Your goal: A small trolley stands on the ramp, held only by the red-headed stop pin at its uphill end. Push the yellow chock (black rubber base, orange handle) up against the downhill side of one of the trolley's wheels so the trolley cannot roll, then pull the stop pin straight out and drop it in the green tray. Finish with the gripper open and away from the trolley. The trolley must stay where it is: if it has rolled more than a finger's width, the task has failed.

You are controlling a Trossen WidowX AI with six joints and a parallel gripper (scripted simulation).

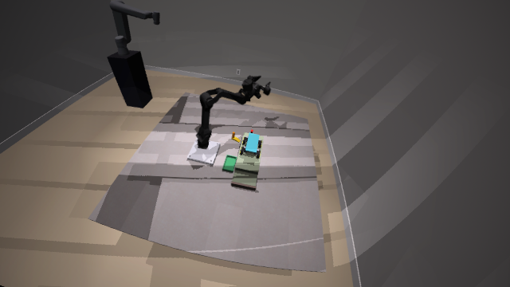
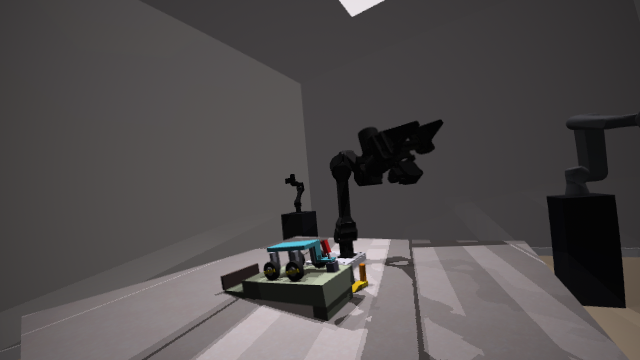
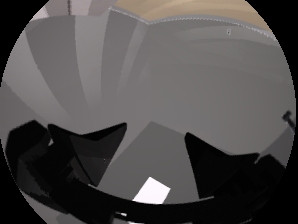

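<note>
Now: the yellow chock 140 mm behind my gripper tip, 250 mm to the right of it and 390 mm below it. Also, from my gripper tip: pale green ramp 20 mm behind, 390 mm to the right, 370 mm below; then trolley 20 mm behind, 390 mm to the right, 300 mm below; then red-headed stop pin 30 mm behind, 280 mm to the right, 290 mm below.
</note>
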